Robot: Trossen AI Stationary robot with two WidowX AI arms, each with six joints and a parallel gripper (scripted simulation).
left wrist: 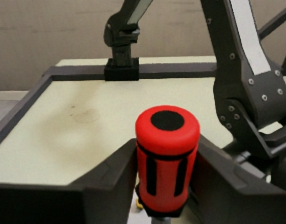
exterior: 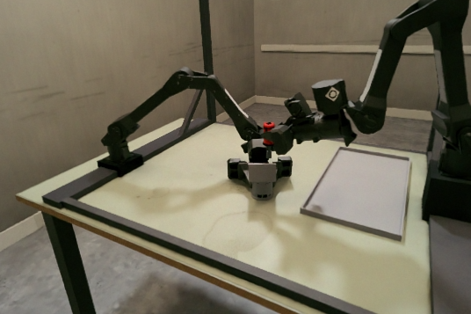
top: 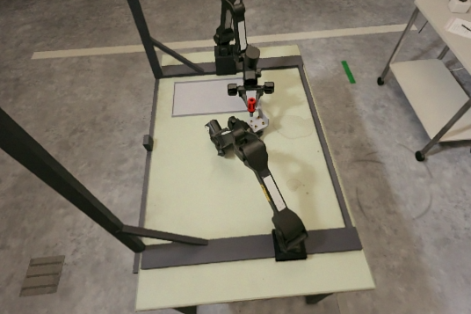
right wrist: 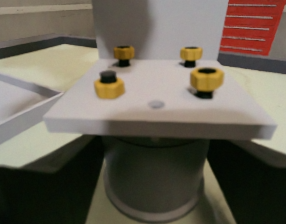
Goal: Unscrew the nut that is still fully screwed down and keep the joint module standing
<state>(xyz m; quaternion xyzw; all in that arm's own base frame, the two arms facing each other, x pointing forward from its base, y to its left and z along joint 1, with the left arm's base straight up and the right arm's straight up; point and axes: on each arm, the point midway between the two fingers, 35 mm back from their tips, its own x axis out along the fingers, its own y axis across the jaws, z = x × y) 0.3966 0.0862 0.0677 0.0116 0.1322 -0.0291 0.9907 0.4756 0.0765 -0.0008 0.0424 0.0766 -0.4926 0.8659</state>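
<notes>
The red-handled nut driver is 20 mm to the right of my left hand and 30 mm below it. Also, from my left hand: nut 50 mm to the right, 110 mm below; pale bracket 20 mm ahead, 30 mm to the right, 110 mm below; grey joint module 10 mm ahead, 30 mm to the right, 150 mm below.
My right gripper is now 20 mm short of the grey joint module and 10 mm to the right of it. The rest, counted from my right hand: nut 40 mm above, 10 mm to the right, 10 mm ahead; pale bracket 40 mm above, 30 mm ahead, 10 mm to the left; red-handled nut driver 120 mm above, 20 mm to the left.
</notes>
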